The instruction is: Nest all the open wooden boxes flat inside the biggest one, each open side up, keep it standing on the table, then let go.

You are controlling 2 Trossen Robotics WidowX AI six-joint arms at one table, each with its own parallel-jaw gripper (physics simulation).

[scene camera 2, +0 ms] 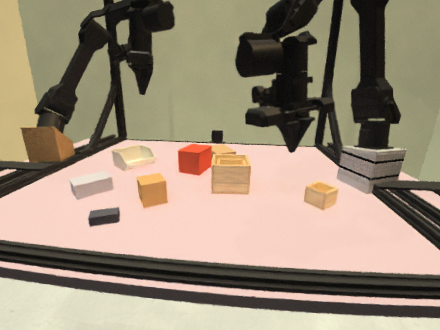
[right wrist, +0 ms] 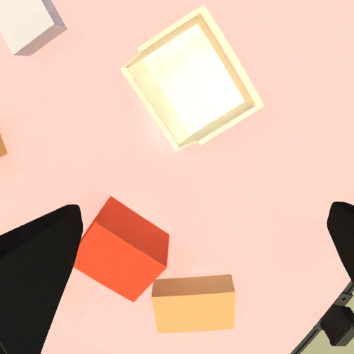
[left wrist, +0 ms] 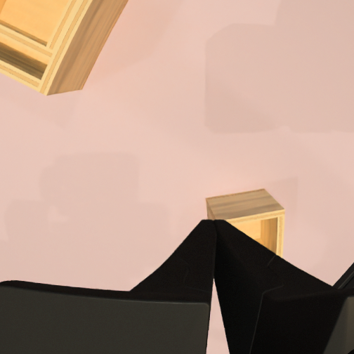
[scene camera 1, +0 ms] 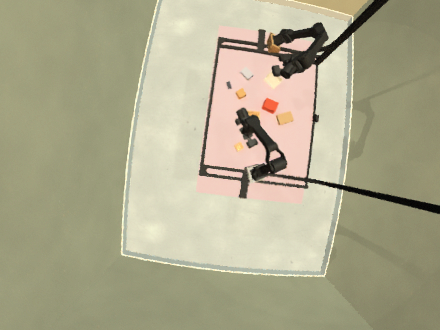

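Where they show: left gripper, between the fingertips: (scene camera 2: pixel 291 152) (scene camera 1: pixel 244 135); right gripper, between the fingertips: (scene camera 2: pixel 142 94); left arm's base, origin of its link: (scene camera 2: pixel 373 147) (scene camera 1: pixel 255 173); right arm's base, origin of its link: (scene camera 2: pixel 48 134) (scene camera 1: pixel 275 41).
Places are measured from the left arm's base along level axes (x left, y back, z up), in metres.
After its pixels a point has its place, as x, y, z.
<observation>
The biggest open wooden box (scene camera 1: pixel 254 114) (scene camera 2: pixel 230 181) (left wrist: pixel 85 50) stands open side up on the pink mat, partly hidden by the arm in scene camera 1. A smaller wooden box (scene camera 2: pixel 231 161) {-0.112, -0.336, -0.045} (left wrist: pixel 25 19) sits inside it, open side up. The smallest wooden box (scene camera 1: pixel 238 147) {0.053, -0.189, -0.094} (scene camera 2: pixel 321 196) {0.072, -0.210, -0.070} (left wrist: pixel 245 202) stands apart on the mat, open side up, partly behind the fingers in the left wrist view. My left gripper (scene camera 2: pixel 293 148) {0.007, -0.247, 0.006} (left wrist: pixel 211 230) is shut and empty, above the mat between the biggest and smallest boxes. My right gripper (scene camera 2: pixel 143 92) {-0.305, -0.540, 0.111} (right wrist: pixel 208 216) is open and empty, high above the mat.
A red block (scene camera 1: pixel 270 105) {-0.219, -0.401, -0.035} (scene camera 2: pixel 194 159) {-0.180, -0.417, -0.054} (right wrist: pixel 120 255), a tan block (scene camera 1: pixel 285 118) {-0.306, -0.297, -0.064} (right wrist: pixel 194 311), an orange block (scene camera 1: pixel 241 93) {-0.057, -0.528, -0.049} (scene camera 2: pixel 152 191) {-0.031, -0.532, -0.066}, a grey block (scene camera 1: pixel 247 73) {-0.141, -0.662, -0.066} (scene camera 2: pixel 91 185) {-0.113, -0.661, -0.074}, a dark block (scene camera 1: pixel 229 85) {0.000, -0.613, -0.081} (scene camera 2: pixel 104 216) {0.014, -0.616, -0.083} and a cream tray (scene camera 1: pixel 272 81) {-0.304, -0.577, -0.092} (scene camera 2: pixel 133 159) {-0.336, -0.586, -0.089} (right wrist: pixel 195 75) lie around.
</observation>
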